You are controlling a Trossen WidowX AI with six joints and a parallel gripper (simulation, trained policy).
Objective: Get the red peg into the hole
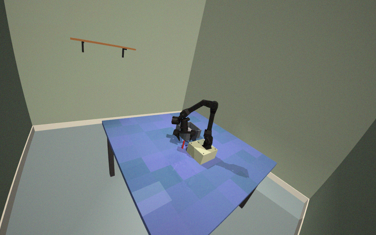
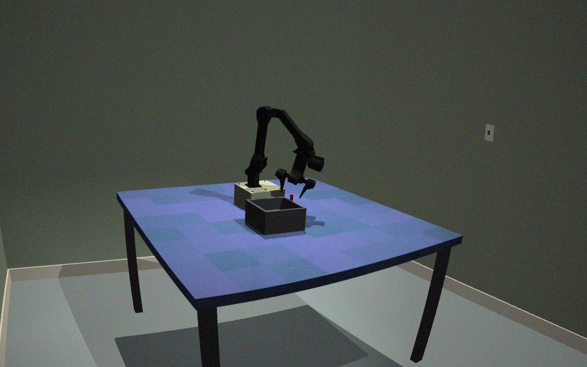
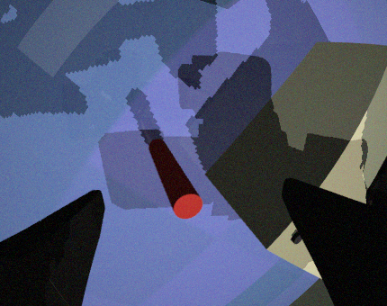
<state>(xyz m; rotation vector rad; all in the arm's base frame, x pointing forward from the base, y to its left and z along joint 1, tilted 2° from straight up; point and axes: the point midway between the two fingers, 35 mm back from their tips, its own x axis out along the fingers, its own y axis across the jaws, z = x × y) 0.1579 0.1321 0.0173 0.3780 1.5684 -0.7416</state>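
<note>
The red peg lies 10 mm to the left of my gripper tip and 40 mm below it. From my gripper tip the other things lie so: dark box: 180 mm ahead, 170 mm to the right, 50 mm below; grey plate: 180 mm ahead, 170 mm to the right, 30 mm below.
</note>
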